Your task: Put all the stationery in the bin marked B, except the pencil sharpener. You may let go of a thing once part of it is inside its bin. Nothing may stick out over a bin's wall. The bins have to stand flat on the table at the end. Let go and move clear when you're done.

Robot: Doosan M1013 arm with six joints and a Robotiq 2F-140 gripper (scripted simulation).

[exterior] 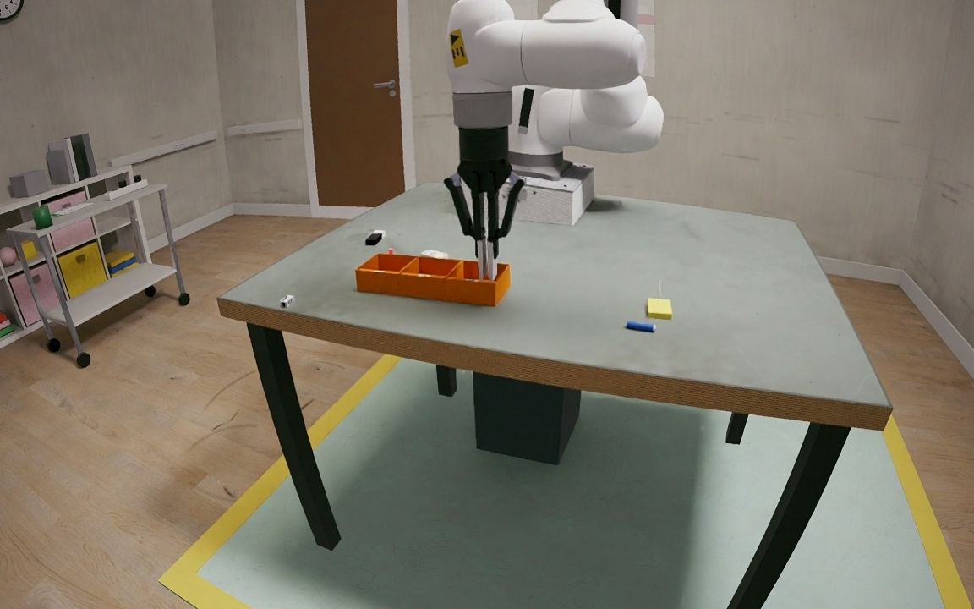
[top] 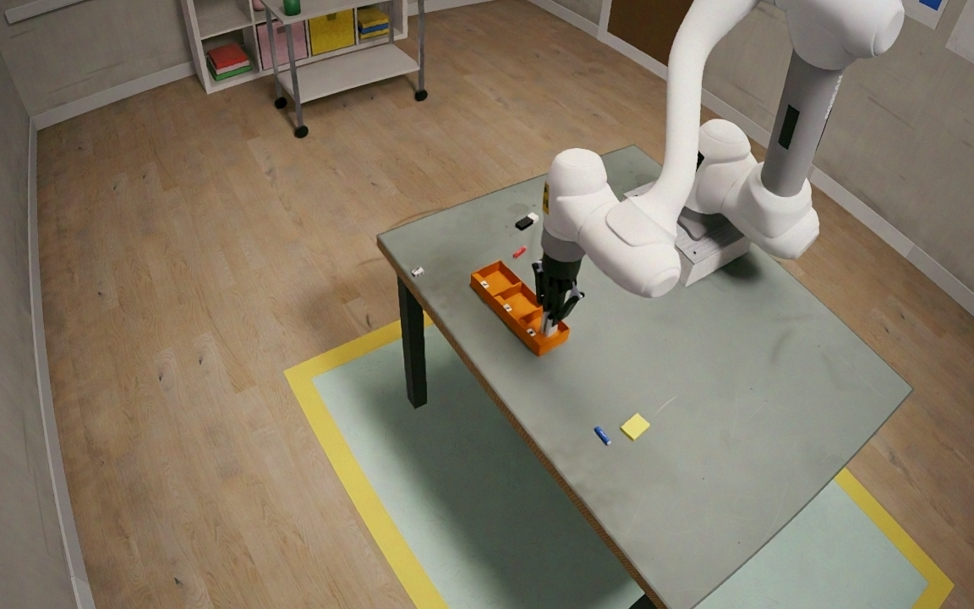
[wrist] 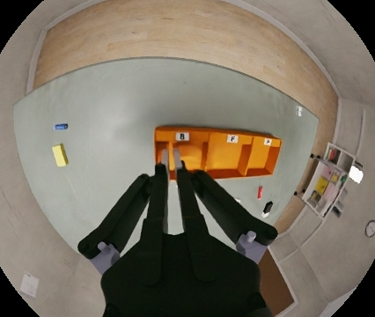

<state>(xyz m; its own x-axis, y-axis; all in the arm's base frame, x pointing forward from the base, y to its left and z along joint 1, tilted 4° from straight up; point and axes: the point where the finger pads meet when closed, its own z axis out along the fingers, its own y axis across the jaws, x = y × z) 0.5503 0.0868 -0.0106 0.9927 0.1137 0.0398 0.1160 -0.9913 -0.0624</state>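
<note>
Right now my hand is 280 mm to the right of the yellow sticky pad, 60 mm above it and 20 mm past it. Round my hand: orange bin: 100 mm to the right, 40 mm below, 10 mm ahead; then blue stick: 260 mm to the left, 60 mm below, 50 mm ahead; then flat white piece: 160 mm to the right, 130 mm behind, 60 mm below.
</note>
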